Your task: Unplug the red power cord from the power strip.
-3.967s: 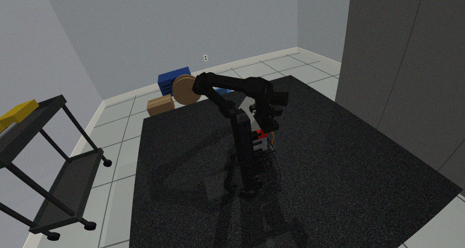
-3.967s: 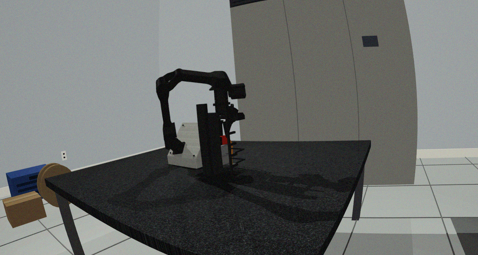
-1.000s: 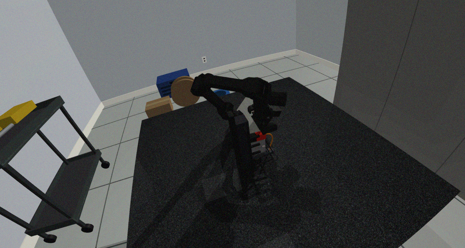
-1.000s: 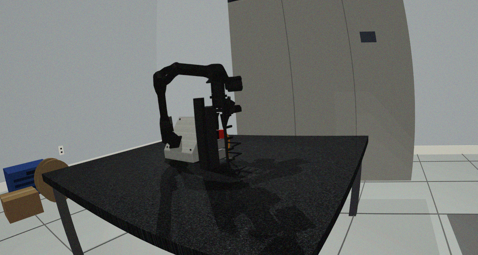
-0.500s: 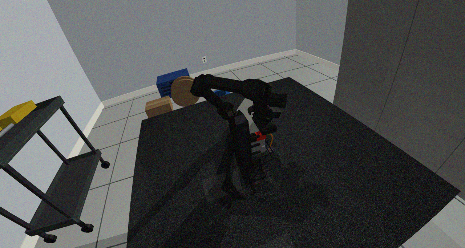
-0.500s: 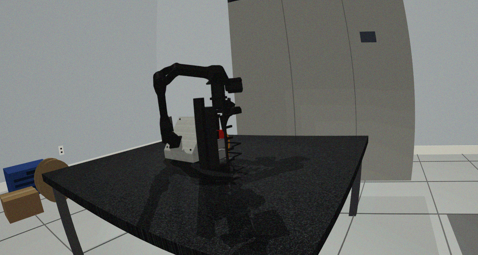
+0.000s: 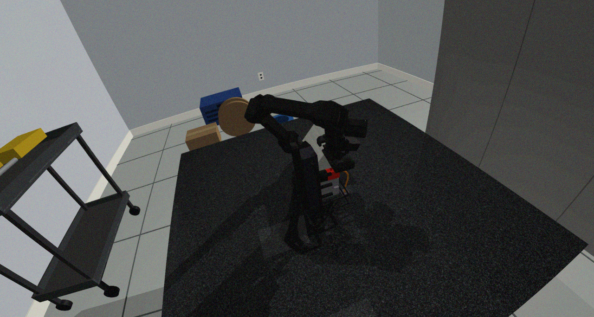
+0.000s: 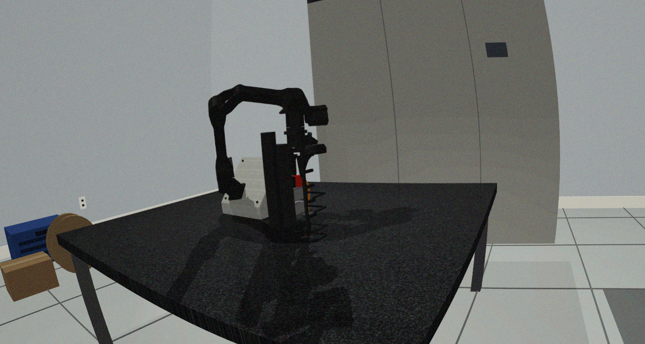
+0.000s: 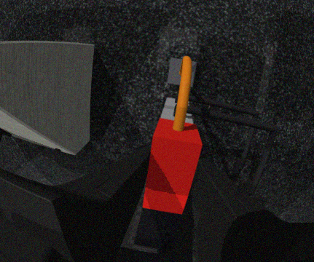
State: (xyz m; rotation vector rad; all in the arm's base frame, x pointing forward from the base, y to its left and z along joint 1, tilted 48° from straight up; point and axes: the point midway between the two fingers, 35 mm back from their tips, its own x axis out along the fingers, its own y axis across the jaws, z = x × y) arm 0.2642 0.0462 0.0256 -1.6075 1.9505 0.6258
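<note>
The red plug is 30 mm to the right of my gripper tip. The rest, counted from my gripper tip: black power strip (100 mm to the right, 10 mm below, 10 mm behind).
</note>
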